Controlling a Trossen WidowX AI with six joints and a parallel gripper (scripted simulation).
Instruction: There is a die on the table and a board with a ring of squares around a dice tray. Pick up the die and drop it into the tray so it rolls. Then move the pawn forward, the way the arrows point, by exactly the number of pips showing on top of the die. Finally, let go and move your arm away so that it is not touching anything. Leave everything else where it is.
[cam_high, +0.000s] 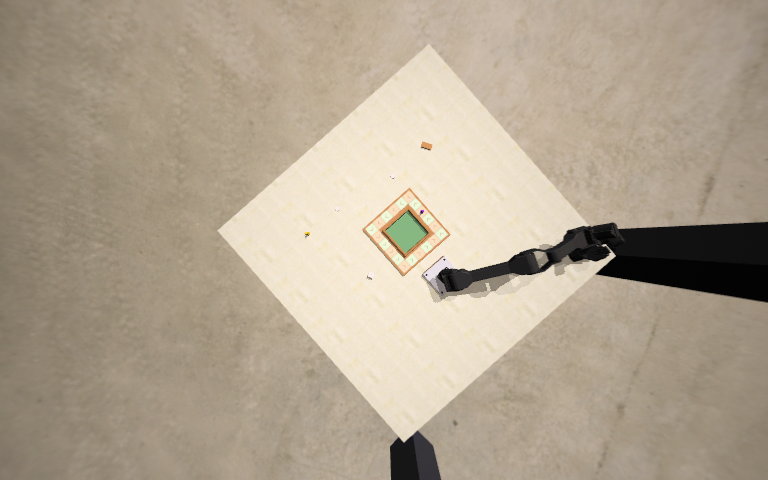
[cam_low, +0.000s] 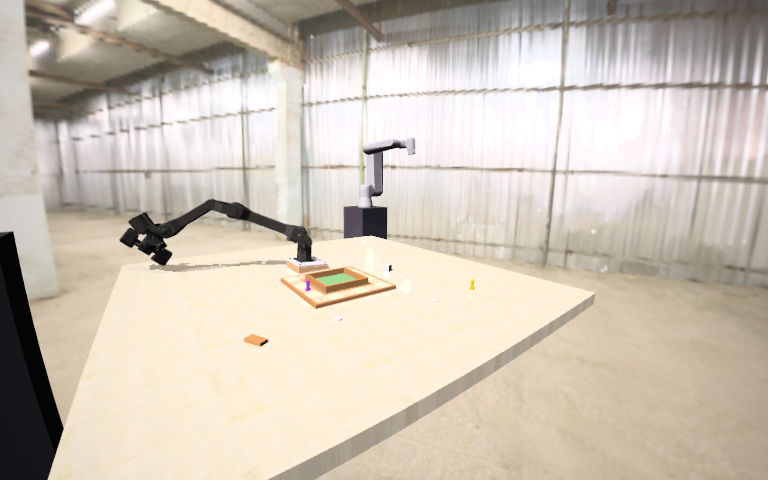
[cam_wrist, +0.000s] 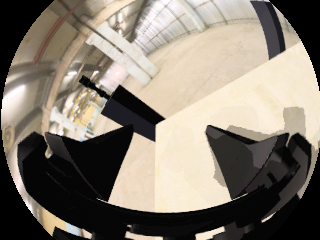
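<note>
The white die is 660 mm ahead of my gripper tip, 770 mm to the left of it and 50 mm below it. The rest, counted from my gripper tip: orange block (890 mm ahead, 170 mm to the left, 60 mm below); then green tray (680 mm ahead, 520 mm to the left, 50 mm below); then purple pawn (690 mm ahead, 410 mm to the left, 30 mm below).
</note>
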